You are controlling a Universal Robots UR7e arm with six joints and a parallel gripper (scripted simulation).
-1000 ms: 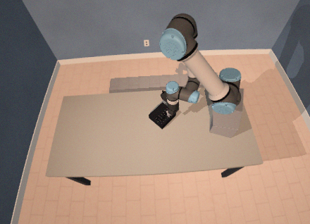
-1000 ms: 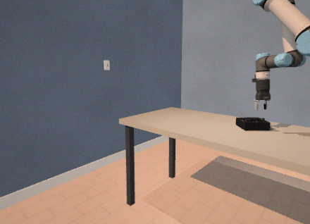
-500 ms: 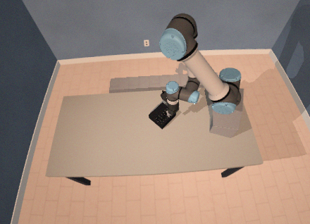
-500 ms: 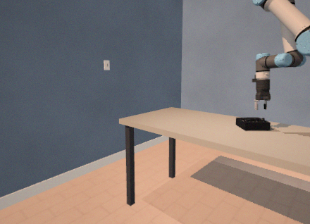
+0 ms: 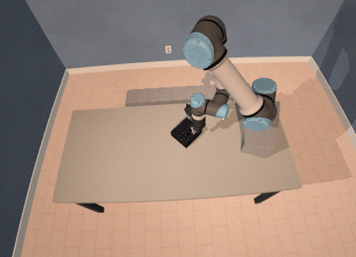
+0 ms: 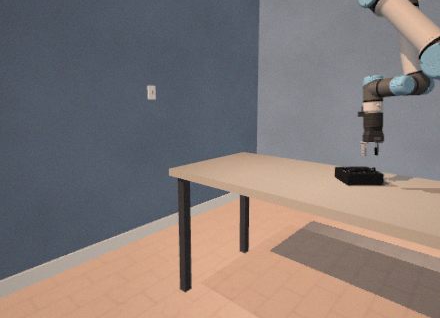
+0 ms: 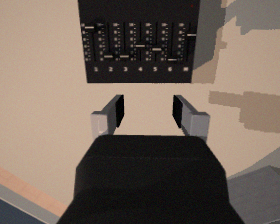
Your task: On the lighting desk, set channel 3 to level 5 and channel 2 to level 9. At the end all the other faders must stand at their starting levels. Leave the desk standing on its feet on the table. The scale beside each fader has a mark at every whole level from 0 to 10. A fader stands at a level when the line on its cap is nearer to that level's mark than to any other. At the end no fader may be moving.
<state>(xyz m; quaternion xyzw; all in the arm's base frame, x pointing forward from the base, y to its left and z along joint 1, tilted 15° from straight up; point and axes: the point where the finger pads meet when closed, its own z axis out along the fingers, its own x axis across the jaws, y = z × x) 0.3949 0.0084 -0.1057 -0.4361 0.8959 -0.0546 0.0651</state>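
Now: the channel 3 fader cap 50 mm ahead of my hand and 90 mm below it. Also, from my hand: channel 4 fader cap: 50 mm ahead, 30 mm to the right, 90 mm below; then channel 6 fader cap: 10 mm ahead, 50 mm to the right, 90 mm below; then channel 5 fader cap: 30 mm ahead, 40 mm to the right, 90 mm below.
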